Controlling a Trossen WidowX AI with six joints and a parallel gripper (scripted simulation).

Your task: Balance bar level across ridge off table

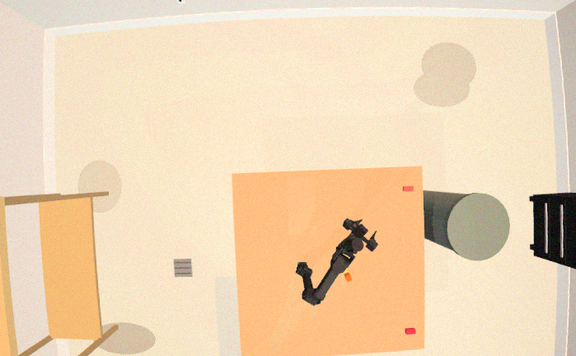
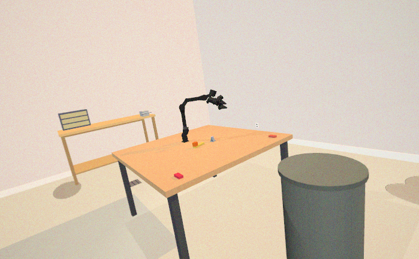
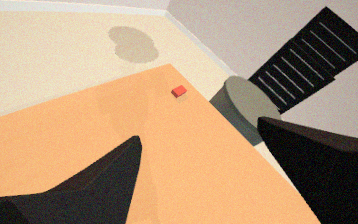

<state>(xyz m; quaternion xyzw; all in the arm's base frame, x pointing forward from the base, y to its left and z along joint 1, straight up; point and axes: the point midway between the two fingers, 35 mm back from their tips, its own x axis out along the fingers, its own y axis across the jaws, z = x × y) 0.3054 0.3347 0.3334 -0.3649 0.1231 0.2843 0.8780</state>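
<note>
My gripper tip is 40 mm past the yellow bar, 390 mm to the left of it and 300 mm above it.
</note>
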